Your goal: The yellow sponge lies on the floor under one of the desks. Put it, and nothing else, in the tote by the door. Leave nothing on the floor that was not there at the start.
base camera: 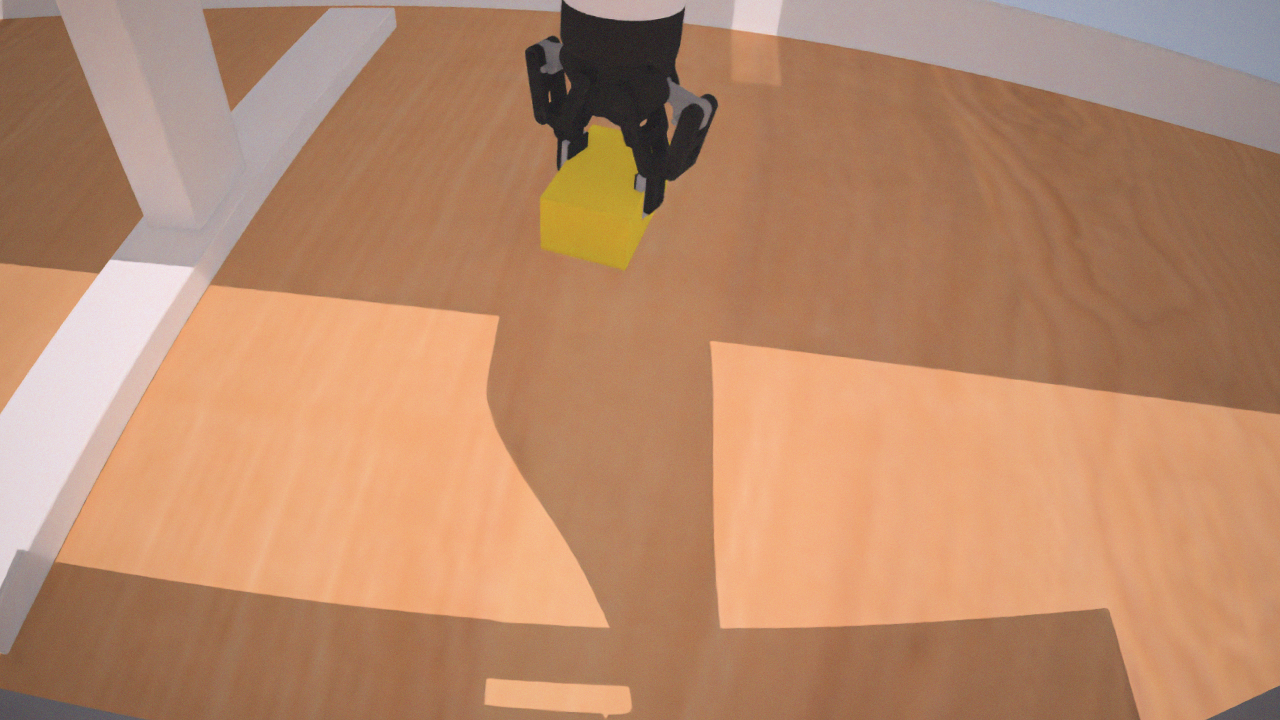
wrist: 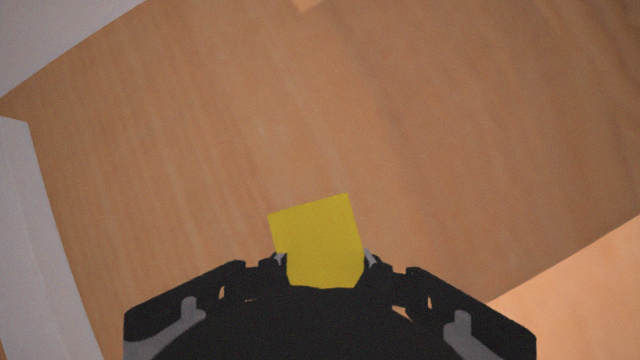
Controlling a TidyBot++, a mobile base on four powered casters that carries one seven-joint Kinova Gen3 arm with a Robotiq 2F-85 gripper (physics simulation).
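Frame: origin at the arm's base, x back, y right, z up, level; millimetres.
Seen in the pictures: gripper, fingertip midpoint: (base camera: 607,195) (wrist: 325,258).
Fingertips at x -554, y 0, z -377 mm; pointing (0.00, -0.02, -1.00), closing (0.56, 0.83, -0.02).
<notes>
Offsets run from my fingertips to a thing's middle. "spot": to the spot under its first point. Level surfaces: height alone.
The yellow sponge {dx +0, dy +0, dz +3 mm} (base camera: 586,228) (wrist: 316,220) is a yellow block at the upper middle of the base camera view and the lower middle of the wrist view. It is at floor level, or very near it. My gripper (base camera: 604,189) (wrist: 325,258) points down over it, with one finger against each side, and is shut on the sponge. The sponge sits slightly turned between the fingers, and one end sticks out beyond them. The gripper's body hides part of it in the wrist view. The tote does not show in either view.
A white desk leg {spot: dx +56, dy -301, dz +105 mm} (base camera: 152,116) stands on a long white foot bar (base camera: 85,358) to the left of the sponge in the base camera view. A pale wall base (base camera: 984,53) runs behind the gripper. Sunlit patches and shadows lie across the wooden floor {dz -20 mm} (base camera: 895,492).
</notes>
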